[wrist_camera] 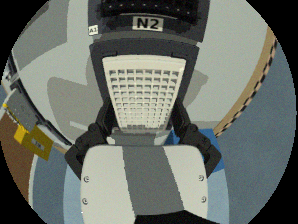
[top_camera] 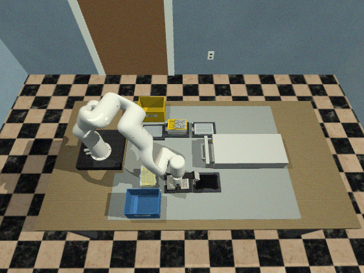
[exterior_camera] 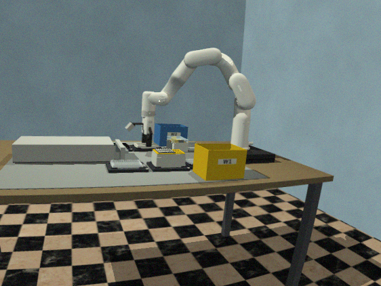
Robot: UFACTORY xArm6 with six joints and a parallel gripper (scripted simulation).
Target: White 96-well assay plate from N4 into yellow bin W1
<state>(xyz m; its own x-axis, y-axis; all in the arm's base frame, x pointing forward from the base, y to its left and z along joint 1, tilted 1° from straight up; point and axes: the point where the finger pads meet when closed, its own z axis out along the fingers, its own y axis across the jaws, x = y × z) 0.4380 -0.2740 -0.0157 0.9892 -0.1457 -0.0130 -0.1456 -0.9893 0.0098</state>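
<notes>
Right now my hand is 1 cm above the white 96-well assay plate. Round my hand: dark work nest N4: 3 cm below; then blue bin: 21 cm behind, 10 cm to the right, 1 cm above; then black plate: 17 cm ahead, 3 cm to the right, 1 cm below.
</notes>
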